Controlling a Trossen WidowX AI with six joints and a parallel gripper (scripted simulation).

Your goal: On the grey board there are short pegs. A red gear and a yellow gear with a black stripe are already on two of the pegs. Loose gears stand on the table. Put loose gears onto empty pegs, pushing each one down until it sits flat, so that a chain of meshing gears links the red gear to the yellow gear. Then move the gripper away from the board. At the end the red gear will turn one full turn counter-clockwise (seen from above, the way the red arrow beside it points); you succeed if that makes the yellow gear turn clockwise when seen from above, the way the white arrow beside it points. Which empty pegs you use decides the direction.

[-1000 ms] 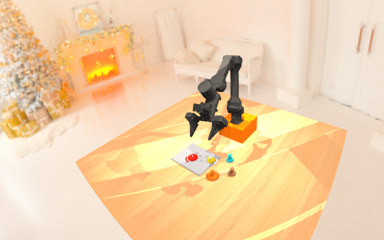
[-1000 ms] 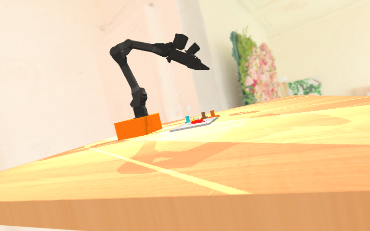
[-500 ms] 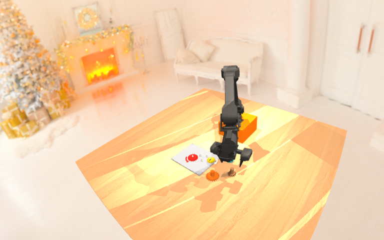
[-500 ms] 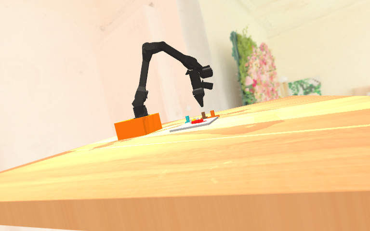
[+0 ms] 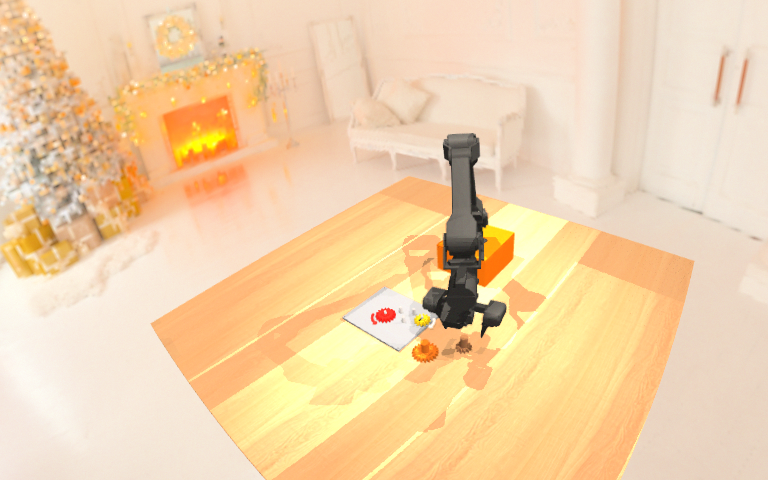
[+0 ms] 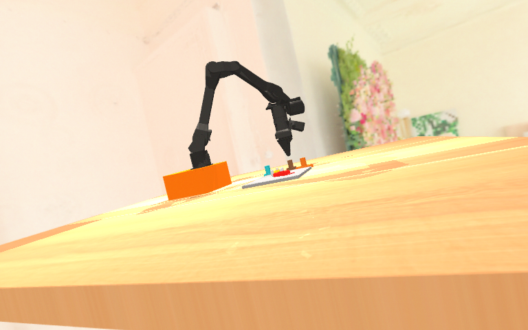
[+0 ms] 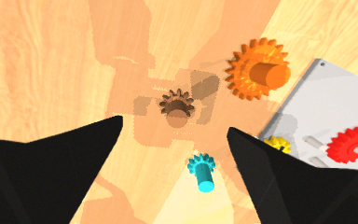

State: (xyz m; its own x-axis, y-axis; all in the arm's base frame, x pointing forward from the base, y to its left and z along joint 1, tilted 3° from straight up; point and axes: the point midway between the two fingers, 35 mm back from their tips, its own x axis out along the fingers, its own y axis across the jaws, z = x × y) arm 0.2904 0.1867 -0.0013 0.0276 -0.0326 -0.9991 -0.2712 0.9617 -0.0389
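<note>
Now: gripper tip 4 cm above the small brown gear. Round my gripper tip: teal gear: 7 cm to the right, 7 cm behind, 4 cm below; large orange gear: 7 cm to the right, 7 cm ahead, 4 cm below; yellow gear: 14 cm to the right, 4 cm below, 1 cm behind.
</note>
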